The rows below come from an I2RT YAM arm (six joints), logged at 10 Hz.
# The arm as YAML. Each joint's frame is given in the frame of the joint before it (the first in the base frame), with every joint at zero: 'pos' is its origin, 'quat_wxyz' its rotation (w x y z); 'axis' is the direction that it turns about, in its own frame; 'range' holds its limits. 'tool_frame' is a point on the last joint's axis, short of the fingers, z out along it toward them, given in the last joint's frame.
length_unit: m
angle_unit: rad
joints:
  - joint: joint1
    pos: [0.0, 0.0, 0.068]
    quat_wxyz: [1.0, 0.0, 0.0, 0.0]
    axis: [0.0, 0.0, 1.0]
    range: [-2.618, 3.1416]
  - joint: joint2
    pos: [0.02, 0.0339, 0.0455]
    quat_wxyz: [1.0, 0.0, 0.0, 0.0]
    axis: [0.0, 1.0, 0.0]
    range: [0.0, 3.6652]
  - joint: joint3
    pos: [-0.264, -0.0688, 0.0]
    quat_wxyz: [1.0, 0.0, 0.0, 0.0]
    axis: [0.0, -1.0, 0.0]
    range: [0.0, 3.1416]
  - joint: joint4
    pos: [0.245, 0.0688, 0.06]
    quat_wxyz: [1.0, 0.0, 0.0, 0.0]
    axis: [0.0, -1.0, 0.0]
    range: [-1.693, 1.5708]
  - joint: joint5
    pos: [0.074, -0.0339, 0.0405]
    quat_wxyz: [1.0, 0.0, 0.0, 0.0]
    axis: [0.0, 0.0, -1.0]
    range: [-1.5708, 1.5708]
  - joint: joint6
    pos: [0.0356, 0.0, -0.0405]
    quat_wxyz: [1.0, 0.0, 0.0, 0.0]
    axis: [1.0, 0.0, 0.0]
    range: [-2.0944, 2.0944]
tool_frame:
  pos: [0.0, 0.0, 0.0]
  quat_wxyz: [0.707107, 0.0, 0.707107, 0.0]
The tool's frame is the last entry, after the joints.
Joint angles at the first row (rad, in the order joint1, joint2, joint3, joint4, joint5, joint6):
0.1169 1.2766 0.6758 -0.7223 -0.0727 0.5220
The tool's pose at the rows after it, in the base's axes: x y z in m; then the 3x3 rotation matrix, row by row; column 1 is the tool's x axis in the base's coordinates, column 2 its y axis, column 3 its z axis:
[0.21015 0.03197 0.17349], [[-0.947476 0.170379 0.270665], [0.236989 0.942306 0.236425], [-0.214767 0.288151 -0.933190]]
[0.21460 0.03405 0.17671], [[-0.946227 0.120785 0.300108], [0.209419 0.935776 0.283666], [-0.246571 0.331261 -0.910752]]
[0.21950 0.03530 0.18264], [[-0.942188 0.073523 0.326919], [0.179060 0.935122 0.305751], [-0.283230 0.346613 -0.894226]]
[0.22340 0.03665 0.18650], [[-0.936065 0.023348 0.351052], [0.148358 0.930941 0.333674], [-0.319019 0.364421 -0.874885]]
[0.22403 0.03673 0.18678], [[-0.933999 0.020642 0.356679], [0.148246 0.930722 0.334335], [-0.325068 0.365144 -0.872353]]
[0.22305 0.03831 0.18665], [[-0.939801 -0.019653 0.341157], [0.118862 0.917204 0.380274], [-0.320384 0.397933 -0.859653]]
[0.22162 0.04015 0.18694], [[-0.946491 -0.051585 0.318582], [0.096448 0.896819 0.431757], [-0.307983 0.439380 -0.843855]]
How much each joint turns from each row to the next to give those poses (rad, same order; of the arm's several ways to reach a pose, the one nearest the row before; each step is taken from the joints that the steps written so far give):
0.0000 0.0000 0.0004 0.0595 -0.1320 -0.1609
0.0000 0.0000 0.0061 0.0351 -0.0446 -0.0264
0.0000 0.0000 0.0187 0.0157 -0.0194 -0.0316
0.0000 0.0000 0.0091 0.0247 -0.0260 -0.0317
0.0000 0.0000 0.0000 0.0065 0.0000 -0.0003
0.0000 0.0000 -0.0019 -0.0023 -0.0500 -0.0268
0.0004 0.0000 0.0000 -0.0091 -0.0576 -0.0179

